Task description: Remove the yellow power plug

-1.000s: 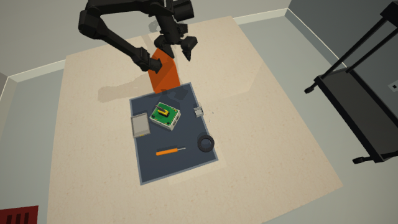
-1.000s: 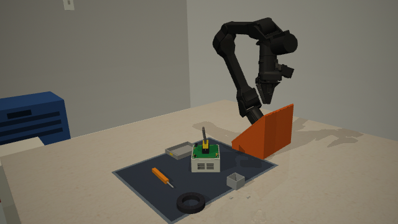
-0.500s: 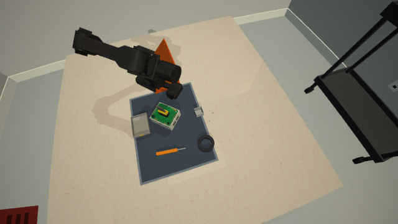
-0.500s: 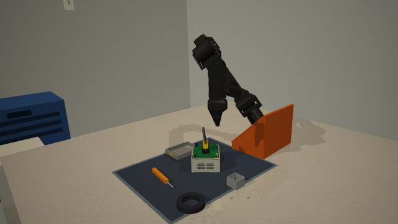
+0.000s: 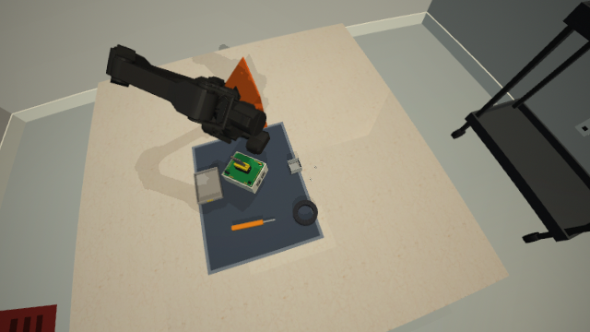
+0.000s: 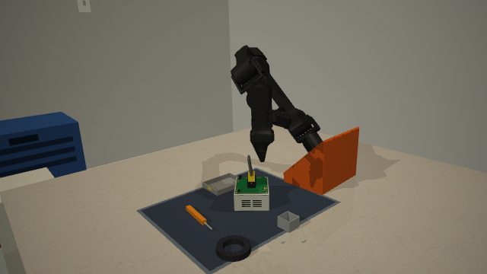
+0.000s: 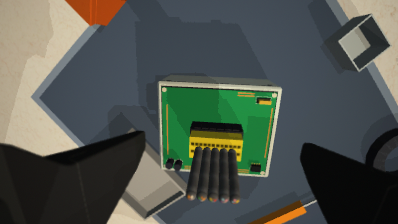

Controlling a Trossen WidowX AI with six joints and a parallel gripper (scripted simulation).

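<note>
The yellow power plug lies 20 mm ahead of my gripper tip, 30 mm to the right of it and 60 mm below it. Also, from my gripper tip: dark mat 70 mm ahead, 30 mm to the right, 140 mm below.
</note>
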